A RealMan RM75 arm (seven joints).
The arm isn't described. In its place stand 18 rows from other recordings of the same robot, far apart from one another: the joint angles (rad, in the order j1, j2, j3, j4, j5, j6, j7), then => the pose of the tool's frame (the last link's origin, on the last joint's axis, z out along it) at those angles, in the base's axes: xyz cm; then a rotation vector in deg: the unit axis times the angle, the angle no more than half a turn.
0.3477 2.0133 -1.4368 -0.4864 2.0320 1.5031 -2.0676 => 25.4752 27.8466 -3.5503 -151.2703 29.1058 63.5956
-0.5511 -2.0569 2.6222 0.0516 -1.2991 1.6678 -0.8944 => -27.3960 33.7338 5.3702 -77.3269 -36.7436 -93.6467
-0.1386 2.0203 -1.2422 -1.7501 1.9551 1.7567 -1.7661 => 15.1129 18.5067 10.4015 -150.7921 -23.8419 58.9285
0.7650 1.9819 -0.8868 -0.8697 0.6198 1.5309 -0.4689 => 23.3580 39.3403 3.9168 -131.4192 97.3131 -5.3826
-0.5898 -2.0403 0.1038 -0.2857 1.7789 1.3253 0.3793 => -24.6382 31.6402 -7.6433 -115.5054 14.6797 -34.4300
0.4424 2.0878 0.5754 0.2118 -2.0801 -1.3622 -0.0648 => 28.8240 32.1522 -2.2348 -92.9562 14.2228 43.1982
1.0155 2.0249 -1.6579 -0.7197 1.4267 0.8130 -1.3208 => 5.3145 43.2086 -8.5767 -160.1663 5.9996 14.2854
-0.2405 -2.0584 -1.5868 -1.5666 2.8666 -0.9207 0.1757 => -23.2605 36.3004 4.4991 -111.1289 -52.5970 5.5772
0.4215 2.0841 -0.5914 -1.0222 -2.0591 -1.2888 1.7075 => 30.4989 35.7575 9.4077 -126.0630 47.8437 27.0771
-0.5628 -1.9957 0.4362 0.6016 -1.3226 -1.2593 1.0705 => -30.0077 38.9678 8.5444 -106.0611 -85.6196 -64.5715
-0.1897 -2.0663 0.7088 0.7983 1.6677 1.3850 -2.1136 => -34.6382 28.1370 6.1722 -106.3471 -94.3288 -60.6721
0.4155 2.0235 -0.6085 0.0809 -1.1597 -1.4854 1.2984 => 32.6901 28.6656 -0.9105 -91.8113 78.4021 85.0676
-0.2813 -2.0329 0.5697 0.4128 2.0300 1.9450 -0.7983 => -31.0588 19.9952 0.0034 -156.5275 -16.6457 -60.9407
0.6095 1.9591 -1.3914 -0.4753 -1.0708 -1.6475 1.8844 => 17.5945 33.2969 -0.1086 136.5577 -63.8031 -69.6365
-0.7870 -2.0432 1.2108 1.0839 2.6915 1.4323 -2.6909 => -18.7117 40.8358 1.6601 -135.2498 -65.8594 23.6616
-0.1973 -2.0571 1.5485 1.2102 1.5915 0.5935 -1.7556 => -22.9648 36.1348 0.0711 -125.6894 -37.5620 -28.6615
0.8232 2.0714 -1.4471 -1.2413 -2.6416 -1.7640 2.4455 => 13.8779 35.5256 -1.1661 -159.5912 35.6326 -49.4452
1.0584 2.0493 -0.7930 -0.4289 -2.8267 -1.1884 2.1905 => 20.9527 42.3214 -4.1947 -150.9779 57.1276 -25.7782
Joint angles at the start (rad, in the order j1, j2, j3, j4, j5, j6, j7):
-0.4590 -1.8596 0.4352 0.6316 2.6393 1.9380 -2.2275
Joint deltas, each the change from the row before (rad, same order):
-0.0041 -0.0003 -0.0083 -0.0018 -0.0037 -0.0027 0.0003
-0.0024 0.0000 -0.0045 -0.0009 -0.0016 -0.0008 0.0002
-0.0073 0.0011 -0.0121 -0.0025 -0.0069 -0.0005 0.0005
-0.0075 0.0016 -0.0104 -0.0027 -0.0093 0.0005 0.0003
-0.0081 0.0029 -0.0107 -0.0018 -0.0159 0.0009 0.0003
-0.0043 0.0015 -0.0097 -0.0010 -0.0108 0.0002 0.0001
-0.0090 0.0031 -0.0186 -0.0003 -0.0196 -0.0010 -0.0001
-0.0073 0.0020 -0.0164 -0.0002 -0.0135 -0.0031 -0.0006
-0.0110 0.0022 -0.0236 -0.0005 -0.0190 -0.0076 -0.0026
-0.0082 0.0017 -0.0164 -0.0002 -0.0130 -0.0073 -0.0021
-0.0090 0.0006 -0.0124 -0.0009 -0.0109 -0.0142 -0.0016
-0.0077 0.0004 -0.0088 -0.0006 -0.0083 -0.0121 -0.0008
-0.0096 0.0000 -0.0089 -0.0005 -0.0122 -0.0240 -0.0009
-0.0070 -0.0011 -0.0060 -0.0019 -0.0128 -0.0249 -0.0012
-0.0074 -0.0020 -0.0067 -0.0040 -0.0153 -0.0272 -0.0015
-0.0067 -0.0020 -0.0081 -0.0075 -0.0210 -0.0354 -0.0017
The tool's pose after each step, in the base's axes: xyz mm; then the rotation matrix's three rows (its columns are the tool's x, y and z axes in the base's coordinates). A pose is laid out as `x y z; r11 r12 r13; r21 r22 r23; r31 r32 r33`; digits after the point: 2 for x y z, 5 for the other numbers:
-355.45 243.06 83.88; 0.08839 0.99029 0.10734; 0.99599 -0.08936 0.00431; 0.01386 0.10653 -0.99421
-354.80 244.21 83.99; 0.08968 0.98984 0.11037; 0.99579 -0.09125 0.00924; 0.01922 0.10908 -0.99385
-352.58 247.76 84.79; 0.09468 0.98818 0.12054; 0.99489 -0.09819 0.02345; 0.03501 0.11771 -0.99243
-350.02 251.45 85.75; 0.10070 0.98611 0.13209; 0.99363 -0.10644 0.03709; 0.05063 0.12752 -0.99054
-346.82 256.12 87.61; 0.10918 0.98314 0.14665; 0.99139 -0.11844 0.05591; 0.07234 0.13928 -0.98761
-344.91 258.95 88.89; 0.11278 0.98105 0.15758; 0.98959 -0.12517 0.07104; 0.08942 0.14793 -0.98495
-341.31 264.78 91.81; 0.12005 0.97709 0.17573; 0.98514 -0.13916 0.10071; 0.12286 0.16103 -0.97927
-338.75 269.47 94.08; 0.12383 0.97423 0.18850; 0.98085 -0.14895 0.12547; 0.15032 0.16935 -0.97402
-335.14 276.52 97.15; 0.12674 0.97040 0.20556; 0.97347 -0.16148 0.16212; 0.19052 0.17956 -0.96512
-332.67 281.76 99.48; 0.12829 0.96793 0.21601; 0.96717 -0.17028 0.18862; 0.21935 0.18472 -0.95800
-330.64 287.52 100.92; 0.13032 0.96664 0.22051; 0.96038 -0.17833 0.21416; 0.24634 0.18387 -0.95158
-328.92 292.28 102.03; 0.13288 0.96568 0.22318; 0.95448 -0.18535 0.23370; 0.26705 0.18197 -0.94635
-327.34 299.21 103.30; 0.13561 0.96571 0.22140; 0.94506 -0.19317 0.26371; 0.29744 0.17347 -0.93885
-326.33 305.16 103.77; 0.13528 0.96615 0.21965; 0.93598 -0.19734 0.29155; 0.32503 0.16614 -0.93100
-325.03 311.46 103.78; 0.13279 0.96627 0.22066; 0.92547 -0.20057 0.32136; 0.35478 0.16154 -0.92089
-324.16 318.62 103.80; 0.12533 0.96683 0.22254; 0.91118 -0.20091 0.35971; 0.39249 0.15769 -0.90614

